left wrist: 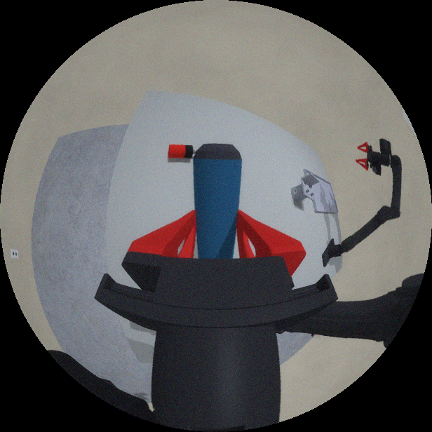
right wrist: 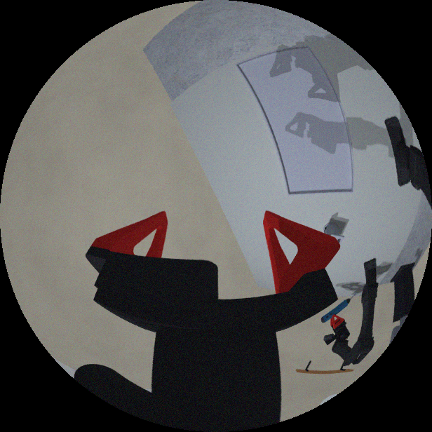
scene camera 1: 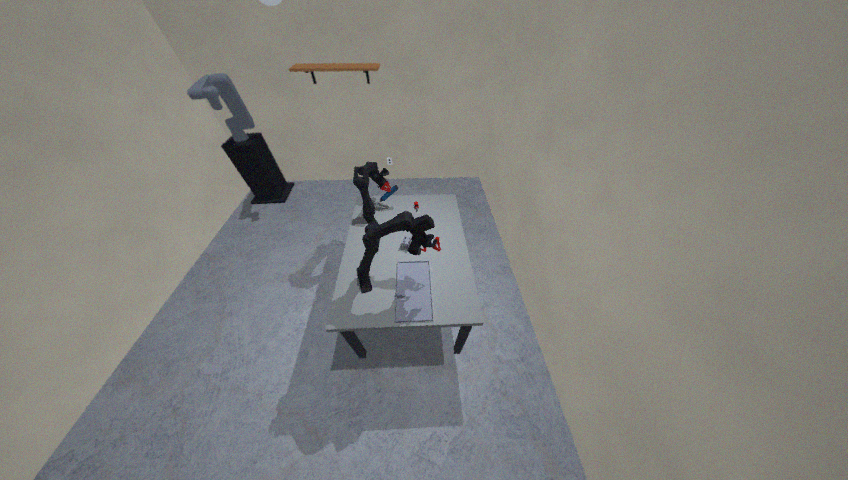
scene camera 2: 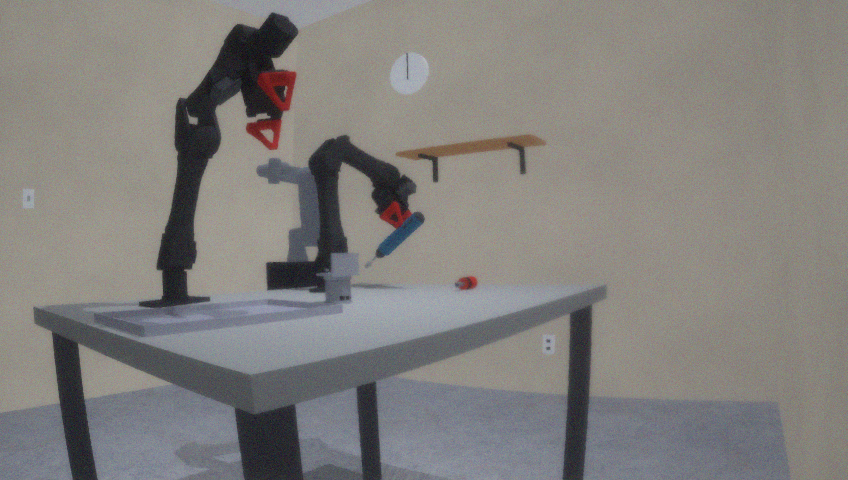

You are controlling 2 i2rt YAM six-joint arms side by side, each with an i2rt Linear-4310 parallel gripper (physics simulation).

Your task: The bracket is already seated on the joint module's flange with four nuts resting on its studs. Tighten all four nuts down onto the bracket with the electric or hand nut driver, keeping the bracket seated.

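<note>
My left gripper is shut on the blue nut driver. In scene camera 2 the driver is tilted, its thin tip pointing down-left, a little right of the bracket and above the table. The joint module stands on the table with the pale bracket upright on top; both are small in scene camera 1. The nuts and studs are too small to tell apart. My right gripper is open and empty, high above the tray side.
A red and black tool lies on the table. A shallow grey tray lies beside the module, below my right arm. A wooden shelf is on the wall behind.
</note>
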